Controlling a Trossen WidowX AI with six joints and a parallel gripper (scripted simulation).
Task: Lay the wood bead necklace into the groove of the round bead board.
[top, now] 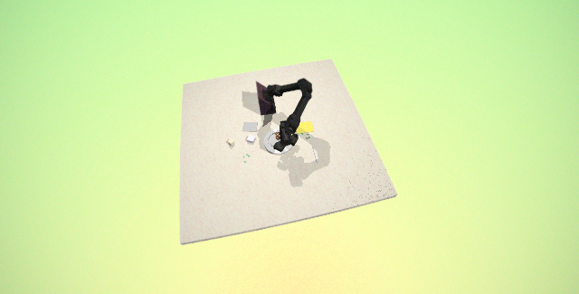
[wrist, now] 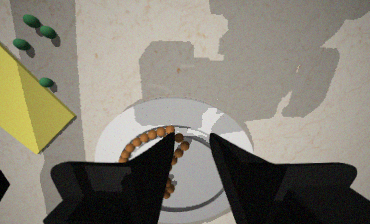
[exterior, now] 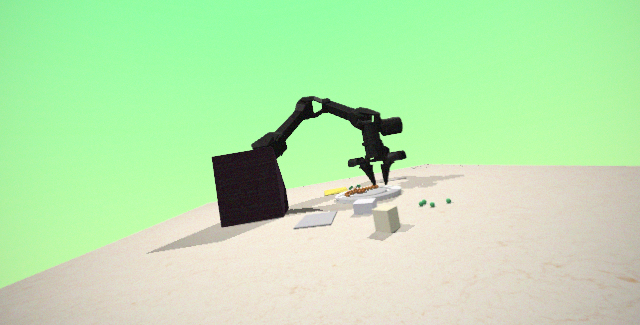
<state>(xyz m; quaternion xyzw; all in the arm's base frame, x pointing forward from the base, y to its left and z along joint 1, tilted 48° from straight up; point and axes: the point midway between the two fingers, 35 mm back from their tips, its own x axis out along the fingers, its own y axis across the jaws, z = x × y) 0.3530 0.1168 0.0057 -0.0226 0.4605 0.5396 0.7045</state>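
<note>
The round white bead board lies 50 mm behind my gripper tip, 40 mm to the right of it and 10 mm below it. From my gripper tip the other things lie so: thin white strip: 190 mm to the left, 100 mm ahead, 20 mm below; yellow card: 160 mm to the left, 140 mm behind, 20 mm below; grey flat plate: 220 mm to the right, 210 mm behind, 20 mm below.
</note>
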